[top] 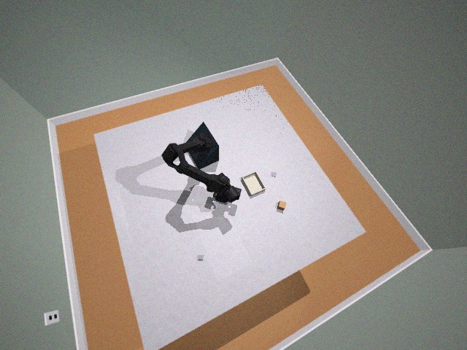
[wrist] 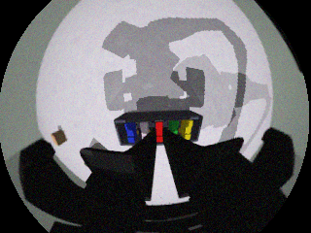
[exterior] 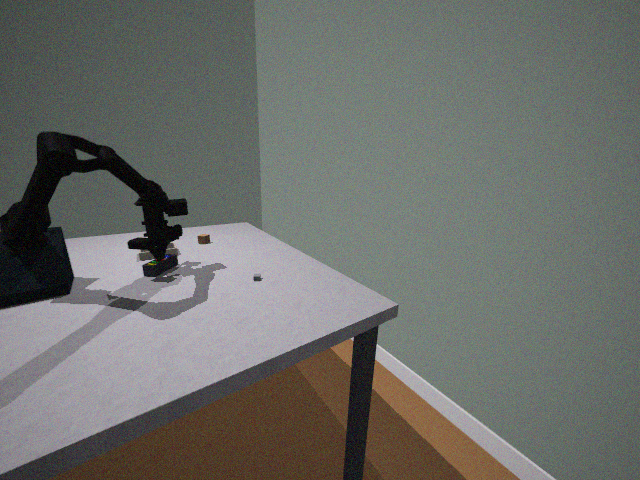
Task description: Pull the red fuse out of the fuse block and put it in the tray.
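Right now the cream tray is 200 mm to the left of my gripper tip, 30 mm below it and 10 mm behind it. Round my gripper tip: red fuse: 10 mm below.
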